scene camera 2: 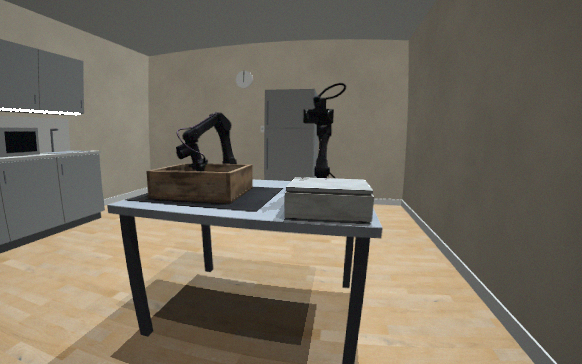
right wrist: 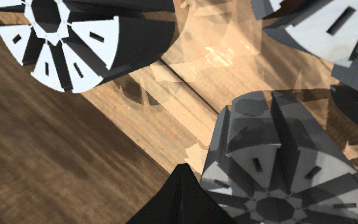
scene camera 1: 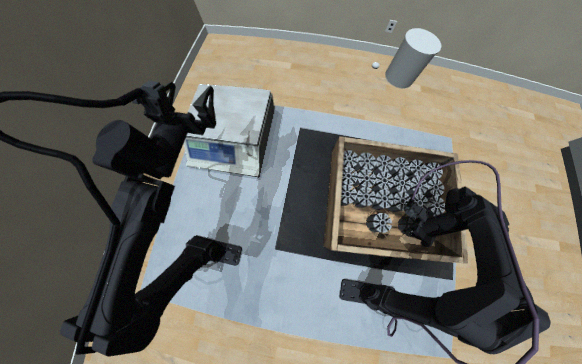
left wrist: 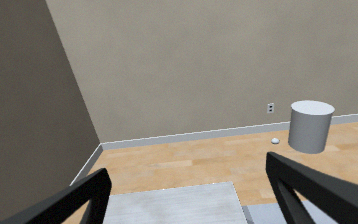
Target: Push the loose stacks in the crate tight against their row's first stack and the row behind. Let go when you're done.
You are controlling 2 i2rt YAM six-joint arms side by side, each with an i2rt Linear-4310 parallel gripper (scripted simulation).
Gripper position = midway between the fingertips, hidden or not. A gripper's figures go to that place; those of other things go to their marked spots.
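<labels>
My right gripper [scene camera 1: 405, 233] is 0.76 m from the lens, and there's a white box [scene camera 1: 243, 116] at 0.74 m from the lens. A wooden crate [scene camera 1: 344, 225] is 0.71 m from the lens, while my left gripper [scene camera 1: 192, 85] is 0.48 m from the lens.
</labels>
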